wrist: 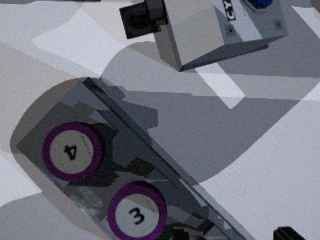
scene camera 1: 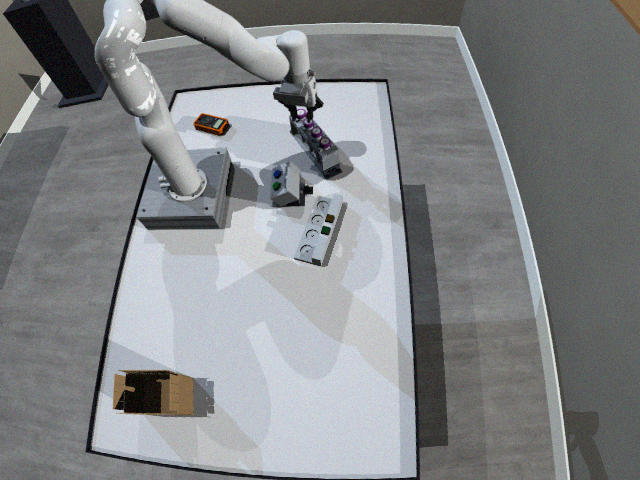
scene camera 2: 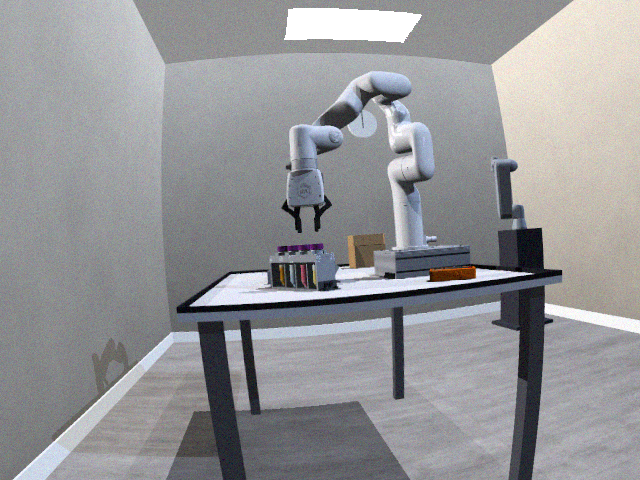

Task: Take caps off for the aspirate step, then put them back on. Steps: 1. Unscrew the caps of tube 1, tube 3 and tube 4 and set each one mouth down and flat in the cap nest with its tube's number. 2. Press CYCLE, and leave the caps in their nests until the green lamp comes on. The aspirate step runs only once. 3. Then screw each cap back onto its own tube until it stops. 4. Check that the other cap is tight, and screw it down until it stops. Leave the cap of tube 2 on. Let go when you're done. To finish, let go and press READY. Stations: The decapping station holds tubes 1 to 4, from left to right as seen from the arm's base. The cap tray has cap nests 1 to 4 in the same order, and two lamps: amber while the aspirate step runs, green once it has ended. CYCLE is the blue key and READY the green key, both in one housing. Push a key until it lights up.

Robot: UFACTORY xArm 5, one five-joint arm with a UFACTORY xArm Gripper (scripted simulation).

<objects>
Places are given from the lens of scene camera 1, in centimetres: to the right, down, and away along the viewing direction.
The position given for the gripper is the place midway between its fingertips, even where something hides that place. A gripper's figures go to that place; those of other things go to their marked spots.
gripper [scene camera 1: 302, 119]: -5, -37, 111
cardboard box [scene camera 1: 146, 391]: -48, 42, 91
</objects>
